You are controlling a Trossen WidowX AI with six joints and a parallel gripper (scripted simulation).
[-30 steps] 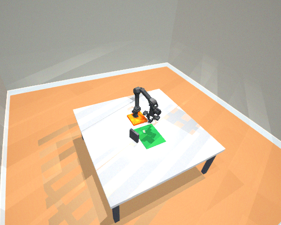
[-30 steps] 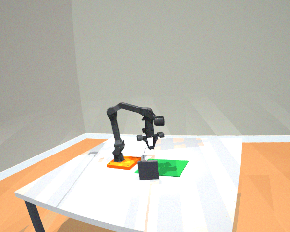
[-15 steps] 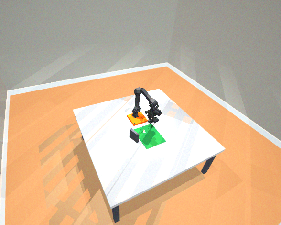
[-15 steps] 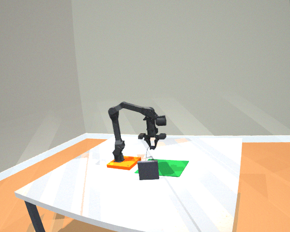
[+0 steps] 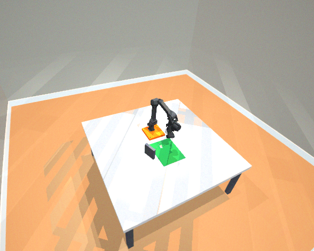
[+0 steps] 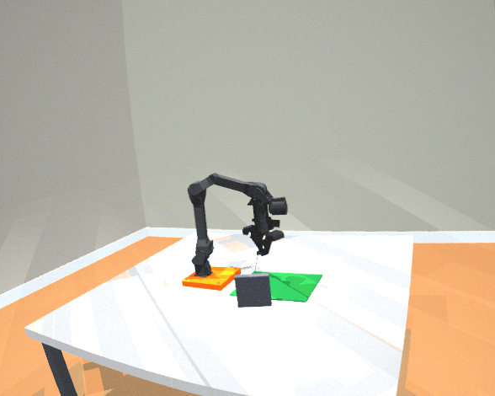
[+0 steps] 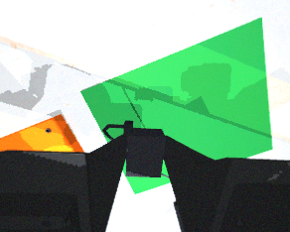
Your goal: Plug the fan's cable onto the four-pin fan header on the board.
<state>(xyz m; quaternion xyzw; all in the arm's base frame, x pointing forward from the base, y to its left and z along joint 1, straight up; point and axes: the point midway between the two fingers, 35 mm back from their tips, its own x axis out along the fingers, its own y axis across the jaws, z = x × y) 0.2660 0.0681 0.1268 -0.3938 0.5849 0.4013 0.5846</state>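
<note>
My gripper tip is now 13 cm above the green board, 7 cm short of it and 5 cm to the left of it. Also, from my gripper tip: pale header 12 cm below, 8 cm to the right; dark grey fan 22 cm to the right, 6 cm below, 5 cm ahead; fan plug 1 cm to the right, 1 cm above.
</note>
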